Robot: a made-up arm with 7 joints. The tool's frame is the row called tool. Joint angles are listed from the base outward.
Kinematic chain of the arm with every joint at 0, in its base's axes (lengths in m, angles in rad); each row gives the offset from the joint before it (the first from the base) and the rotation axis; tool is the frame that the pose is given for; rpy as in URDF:
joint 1: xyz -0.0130 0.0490 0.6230 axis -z
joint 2: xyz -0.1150 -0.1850 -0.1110 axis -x
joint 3: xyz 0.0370 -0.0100 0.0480 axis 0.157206 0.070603 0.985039
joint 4: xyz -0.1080 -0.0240 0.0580 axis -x
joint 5: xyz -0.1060 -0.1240 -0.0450 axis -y
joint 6: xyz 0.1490 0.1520 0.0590 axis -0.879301 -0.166 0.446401
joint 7: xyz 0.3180 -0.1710 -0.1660 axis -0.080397 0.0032 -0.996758
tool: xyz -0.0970 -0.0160 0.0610 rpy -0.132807 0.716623 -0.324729
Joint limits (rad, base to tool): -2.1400..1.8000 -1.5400..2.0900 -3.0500..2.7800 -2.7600..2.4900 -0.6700..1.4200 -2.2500..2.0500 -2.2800..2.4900
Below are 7 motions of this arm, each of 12 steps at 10 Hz.
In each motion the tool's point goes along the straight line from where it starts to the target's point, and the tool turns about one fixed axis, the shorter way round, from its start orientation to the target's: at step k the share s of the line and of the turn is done. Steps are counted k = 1, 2, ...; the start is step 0. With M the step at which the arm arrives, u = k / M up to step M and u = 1 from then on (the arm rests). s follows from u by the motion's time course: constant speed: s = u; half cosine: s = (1 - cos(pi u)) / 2; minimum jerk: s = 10 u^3 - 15 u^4 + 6 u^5.
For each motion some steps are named. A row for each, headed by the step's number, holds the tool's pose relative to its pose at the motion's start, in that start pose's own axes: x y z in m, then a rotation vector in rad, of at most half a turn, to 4 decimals.
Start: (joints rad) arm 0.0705 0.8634 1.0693 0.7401 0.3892 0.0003 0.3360
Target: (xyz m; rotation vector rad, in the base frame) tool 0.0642 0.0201 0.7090 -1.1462 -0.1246 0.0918
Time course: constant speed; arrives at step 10
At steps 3, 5, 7, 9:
3: -0.0155 -0.0295 -0.0007 0.0164 -0.0364 -0.1099
5: -0.0258 -0.0491 -0.0012 0.0273 -0.0607 -0.1832
7: -0.0361 -0.0688 -0.0017 0.0382 -0.0850 -0.2565
9: -0.0464 -0.0884 -0.0021 0.0491 -0.1093 -0.3298

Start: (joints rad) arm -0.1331 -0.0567 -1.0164 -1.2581 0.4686 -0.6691 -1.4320
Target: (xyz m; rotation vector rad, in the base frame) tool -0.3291 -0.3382 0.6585 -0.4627 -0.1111 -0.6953
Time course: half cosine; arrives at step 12
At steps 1, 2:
1: 0.0001 0.0047 0.0067 -0.0238 0.0125 -0.0081
2: 0.0002 0.0183 0.0263 -0.0937 0.0493 -0.0319

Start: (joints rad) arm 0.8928 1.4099 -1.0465 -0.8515 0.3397 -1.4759 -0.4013
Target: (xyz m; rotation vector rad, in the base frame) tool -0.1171 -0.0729 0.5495 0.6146 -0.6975 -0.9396
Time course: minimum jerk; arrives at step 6
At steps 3, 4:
3: -0.0221 0.0450 0.0097 0.0936 -0.0009 -0.2418
4: -0.0350 0.0711 0.0153 0.1480 -0.0015 -0.3821

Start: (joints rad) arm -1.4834 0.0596 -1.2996 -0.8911 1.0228 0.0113 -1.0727
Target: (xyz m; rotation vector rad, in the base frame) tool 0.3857 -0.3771 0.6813 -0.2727 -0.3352 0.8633
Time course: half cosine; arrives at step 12
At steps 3, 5, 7, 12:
3: 0.0127 -0.0015 -0.0113 -0.0214 0.0662 0.0536
5: 0.0322 -0.0037 -0.0285 -0.0542 0.1676 0.1356
7: 0.0546 -0.0063 -0.0484 -0.0921 0.2847 0.2303
12: 0.0868 -0.0100 -0.0769 -0.1463 0.4523 0.3658

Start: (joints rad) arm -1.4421 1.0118 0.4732 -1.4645 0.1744 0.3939 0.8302
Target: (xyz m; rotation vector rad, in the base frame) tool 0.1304 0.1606 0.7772 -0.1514 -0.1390 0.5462
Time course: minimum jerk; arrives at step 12
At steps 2, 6, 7, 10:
2: -0.0076 -0.0009 0.0054 0.0012 -0.0359 -0.0054
6: -0.1070 -0.0133 0.0758 0.0174 -0.5057 -0.0756
7: -0.1398 -0.0174 0.0990 0.0228 -0.6608 -0.0987
10: -0.2064 -0.0257 0.1461 0.0336 -0.9755 -0.1458

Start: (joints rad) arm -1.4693 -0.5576 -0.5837 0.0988 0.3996 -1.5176 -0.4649
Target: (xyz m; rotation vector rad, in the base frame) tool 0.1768 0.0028 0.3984 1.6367 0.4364 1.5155
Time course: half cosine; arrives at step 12
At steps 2, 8, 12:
2: -0.0024 0.0010 -0.0007 -0.0207 -0.0032 0.0604
8: -0.0271 0.0108 -0.0075 -0.2313 -0.0355 0.6765
12: -0.0361 0.0145 -0.0100 -0.3083 -0.0474 0.9020

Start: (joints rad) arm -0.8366 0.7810 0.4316 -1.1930 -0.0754 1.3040 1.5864
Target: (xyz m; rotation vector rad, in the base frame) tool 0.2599 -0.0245 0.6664 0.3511 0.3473 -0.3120
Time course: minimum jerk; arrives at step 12
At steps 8, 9, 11, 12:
8: 0.1668 -0.1533 0.0985 0.3873 0.2231 -0.0934
9: 0.1892 -0.1739 0.1117 0.4394 0.2532 -0.1060
11: 0.2100 -0.1930 0.1240 0.4877 0.2810 -0.1176
12: 0.2110 -0.1940 0.1246 0.4902 0.2824 -0.1182

